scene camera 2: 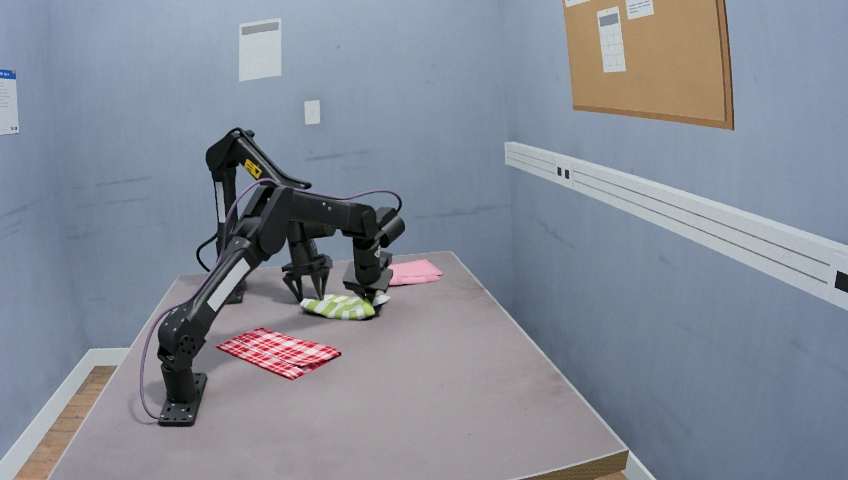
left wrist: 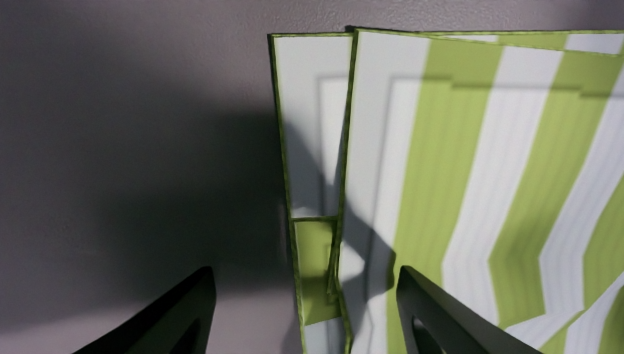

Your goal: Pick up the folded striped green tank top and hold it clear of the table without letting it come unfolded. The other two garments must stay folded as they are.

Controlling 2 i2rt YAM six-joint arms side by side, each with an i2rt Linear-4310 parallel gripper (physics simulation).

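Note:
The striped green and white tank top [scene camera 2: 340, 307] [left wrist: 452, 150] lies folded near the middle of the table, with its right part in scene camera 2 bunched and raised a little. My left gripper [scene camera 2: 311, 298] [left wrist: 306, 280] is open and empty over the garment's left edge. In the left wrist view one finger is over bare table and the other over the cloth, with the layered edge between them. My right gripper [scene camera 2: 370, 298] is shut on the raised right part of the tank top; its fingertips are partly hidden by cloth. Slanting creases show at lower right in the left wrist view.
A folded red checked garment [scene camera 2: 278, 352] lies nearer the camera on the table [scene camera 2: 452, 380]. A folded pink garment [scene camera 2: 416, 271] lies behind, to the right of the right gripper. The two grippers stand close together. The table's right edge runs along a blue wall.

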